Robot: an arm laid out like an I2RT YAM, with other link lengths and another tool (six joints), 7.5 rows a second.
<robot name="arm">
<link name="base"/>
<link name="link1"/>
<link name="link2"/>
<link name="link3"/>
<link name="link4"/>
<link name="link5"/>
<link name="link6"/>
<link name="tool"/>
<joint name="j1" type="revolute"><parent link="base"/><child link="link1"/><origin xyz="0 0 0.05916"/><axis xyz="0 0 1"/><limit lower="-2.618" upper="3.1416"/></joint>
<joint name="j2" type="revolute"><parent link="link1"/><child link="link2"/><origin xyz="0.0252 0.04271 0.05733"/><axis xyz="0 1 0"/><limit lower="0" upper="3.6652"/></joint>
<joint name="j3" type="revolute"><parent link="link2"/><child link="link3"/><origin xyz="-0.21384 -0.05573 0"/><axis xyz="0 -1 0"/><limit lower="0" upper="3.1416"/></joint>
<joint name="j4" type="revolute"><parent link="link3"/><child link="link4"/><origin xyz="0.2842 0.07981 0.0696"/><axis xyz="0 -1 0"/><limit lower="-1.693" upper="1.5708"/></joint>
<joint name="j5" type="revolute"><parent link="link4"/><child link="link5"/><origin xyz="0.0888 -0.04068 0.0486"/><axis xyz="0 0 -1"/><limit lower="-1.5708" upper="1.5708"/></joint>
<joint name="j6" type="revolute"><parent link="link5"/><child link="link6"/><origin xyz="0.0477 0 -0.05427"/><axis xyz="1 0 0"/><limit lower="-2.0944" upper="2.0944"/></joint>
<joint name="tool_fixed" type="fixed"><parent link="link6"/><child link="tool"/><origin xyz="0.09 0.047 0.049" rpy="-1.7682 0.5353 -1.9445"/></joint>
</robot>
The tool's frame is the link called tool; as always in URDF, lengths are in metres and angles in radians.
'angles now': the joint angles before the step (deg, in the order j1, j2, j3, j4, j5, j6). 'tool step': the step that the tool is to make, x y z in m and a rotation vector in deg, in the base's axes. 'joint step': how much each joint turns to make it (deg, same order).
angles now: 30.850 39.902 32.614 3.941 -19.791 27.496
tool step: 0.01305 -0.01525 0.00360 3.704 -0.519 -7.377
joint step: 0.001 -0.965 -2.289 4.581 7.288 3.260
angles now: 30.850 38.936 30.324 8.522 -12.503 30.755
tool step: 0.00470 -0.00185 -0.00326 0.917 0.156 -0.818
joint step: -0.264 0.878 -0.699 2.099 0.557 0.886
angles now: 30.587 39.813 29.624 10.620 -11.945 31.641
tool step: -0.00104 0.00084 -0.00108 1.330 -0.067 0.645
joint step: 0.263 0.265 -0.883 2.124 -0.365 1.141
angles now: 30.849 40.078 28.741 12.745 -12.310 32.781
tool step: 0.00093 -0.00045 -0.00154 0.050 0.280 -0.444
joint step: 0.088 0.000 -0.179 0.001 0.536 0.178
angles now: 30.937 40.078 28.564 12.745 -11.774 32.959
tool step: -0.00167 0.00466 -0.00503 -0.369 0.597 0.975
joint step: 0.615 0.439 -0.263 0.000 -0.360 0.000
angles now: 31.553 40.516 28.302 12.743 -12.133 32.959
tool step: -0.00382 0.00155 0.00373 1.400 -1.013 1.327
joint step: 0.263 0.177 -0.528 2.456 -1.048 0.702
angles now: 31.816 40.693 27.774 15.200 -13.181 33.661
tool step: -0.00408 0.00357 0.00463 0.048 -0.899 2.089
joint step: -0.001 0.440 0.614 0.530 -2.108 -0.347
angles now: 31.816 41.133 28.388 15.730 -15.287 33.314
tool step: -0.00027 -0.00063 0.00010 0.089 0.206 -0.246
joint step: 0.090 -0.352 -0.088 -0.347 0.345 0.173
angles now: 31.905 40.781 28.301 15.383 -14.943 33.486
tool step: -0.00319 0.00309 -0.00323 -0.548 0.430 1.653
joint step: 0.087 -0.173 -0.174 -0.701 -1.575 -0.174
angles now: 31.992 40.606 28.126 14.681 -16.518 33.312
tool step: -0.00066 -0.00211 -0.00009 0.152 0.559 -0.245
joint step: -0.088 -0.961 -0.263 -0.968 0.172 0.437
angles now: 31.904 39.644 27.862 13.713 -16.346 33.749
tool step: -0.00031 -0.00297 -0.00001 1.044 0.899 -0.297
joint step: 0.000 -0.972 -0.614 -0.178 0.344 1.406
